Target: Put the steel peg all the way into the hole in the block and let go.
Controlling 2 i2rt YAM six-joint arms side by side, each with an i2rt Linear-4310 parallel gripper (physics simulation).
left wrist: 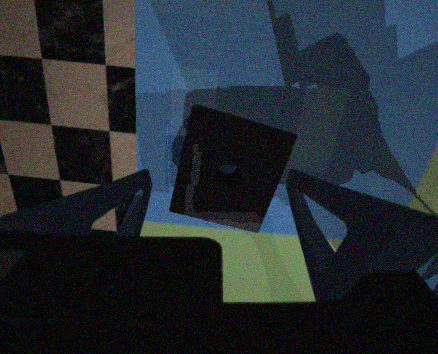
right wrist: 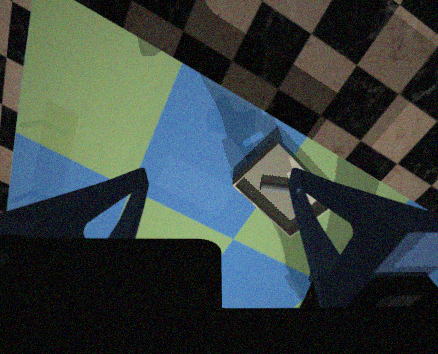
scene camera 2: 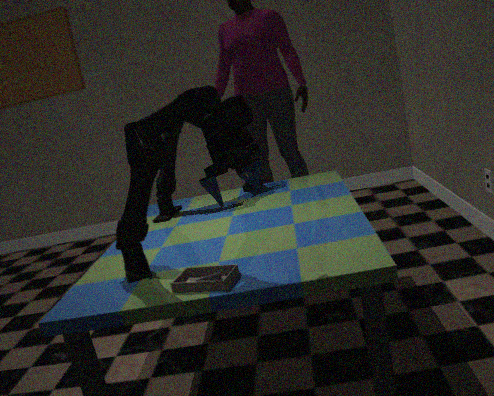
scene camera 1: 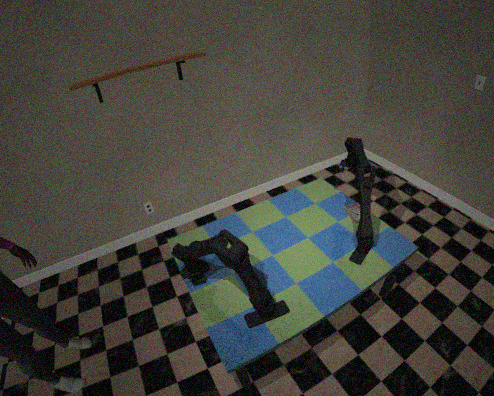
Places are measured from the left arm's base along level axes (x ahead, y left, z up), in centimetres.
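Where they show: left gripper, fingertip midpoint: (left wrist: 219, 176) (scene camera 1: 196, 276); right gripper, fingertip midpoint: (right wrist: 218, 176) (scene camera 2: 241, 200) (scene camera 1: 349, 175); left arm's base, origin of the base link: (scene camera 2: 168, 214) (scene camera 1: 266, 314); right arm's base, origin of the base link: (right wrist: 318, 302) (scene camera 2: 137, 269) (scene camera 1: 362, 250).
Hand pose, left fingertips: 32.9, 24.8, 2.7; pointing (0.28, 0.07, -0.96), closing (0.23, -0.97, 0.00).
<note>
Things, the pixels of their top centre, and the offset from my left fingertips, as dx, dy, dz. Level surfaces: height alone.
- dark square block, middle of its top: (left wrist: 229, 176) (scene camera 2: 251, 182) (scene camera 1: 197, 275) +0.3, -0.6, +0.4
- steel peg, middle of its top: (right wrist: 280, 190) (scene camera 2: 208, 275) +5.8, -103.9, -0.8
- shallow tray, middle of its top: (right wrist: 285, 195) (scene camera 2: 204, 273) (scene camera 1: 356, 211) +4.8, -103.8, -0.2
- green table top, its level: dz -2.7
The dark square block (left wrist: 255, 192) stands on the blue part of the mat, in deep shadow. Its round hole (left wrist: 229, 169) faces up and no peg shows in it. My left gripper (left wrist: 219, 176) is open above the block, with its fingertips to either side of it in the left wrist view. The steel peg (right wrist: 275, 190) (scene camera 2: 206, 278) lies on its side in the shallow tray (right wrist: 267, 210) (scene camera 2: 205, 288), partly shadowed. My right gripper (right wrist: 218, 176) (scene camera 2: 245, 195) is open and empty, high above the table; one finger overlaps the tray in the right wrist view.
The checkered blue and green table top (scene camera 1: 305, 257) (scene camera 2: 340, 252) carries both arms. The block is near the table edge, with the tiled floor (left wrist: 80, 100) beyond. The tray is near another edge. A person in a pink top (scene camera 2: 257, 55) stands behind the table in scene camera 2.
</note>
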